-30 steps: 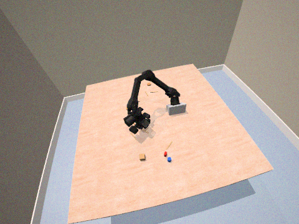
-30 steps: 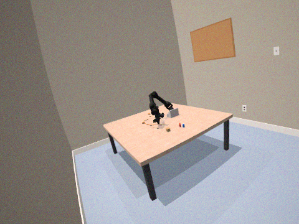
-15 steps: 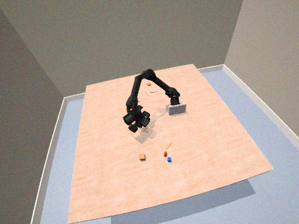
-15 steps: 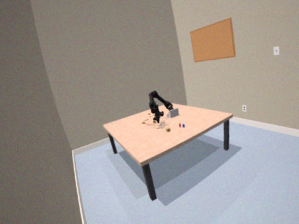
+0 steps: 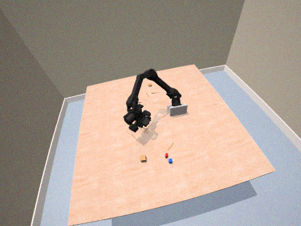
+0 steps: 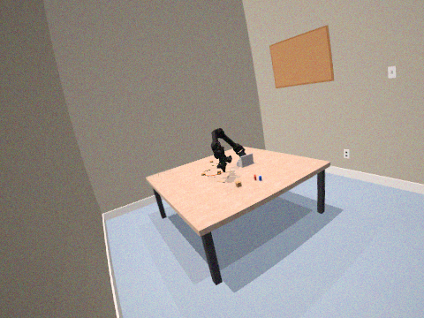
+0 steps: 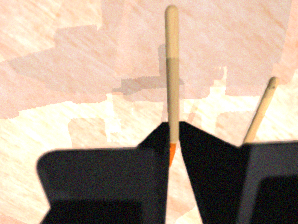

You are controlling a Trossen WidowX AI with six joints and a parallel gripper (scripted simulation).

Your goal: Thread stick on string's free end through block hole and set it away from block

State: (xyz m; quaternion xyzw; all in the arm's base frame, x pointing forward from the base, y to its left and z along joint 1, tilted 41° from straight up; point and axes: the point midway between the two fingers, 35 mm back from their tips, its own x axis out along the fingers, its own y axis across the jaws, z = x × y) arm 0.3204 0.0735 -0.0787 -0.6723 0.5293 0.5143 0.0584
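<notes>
Right now my gripper tip is 1 cm to the right of the thin wooden stick and 1 cm past it. Also, from my gripper tip: red object (25 cm to the left, 11 cm behind, 3 cm below); then blue object (30 cm to the left, 12 cm behind, 3 cm below).
</notes>
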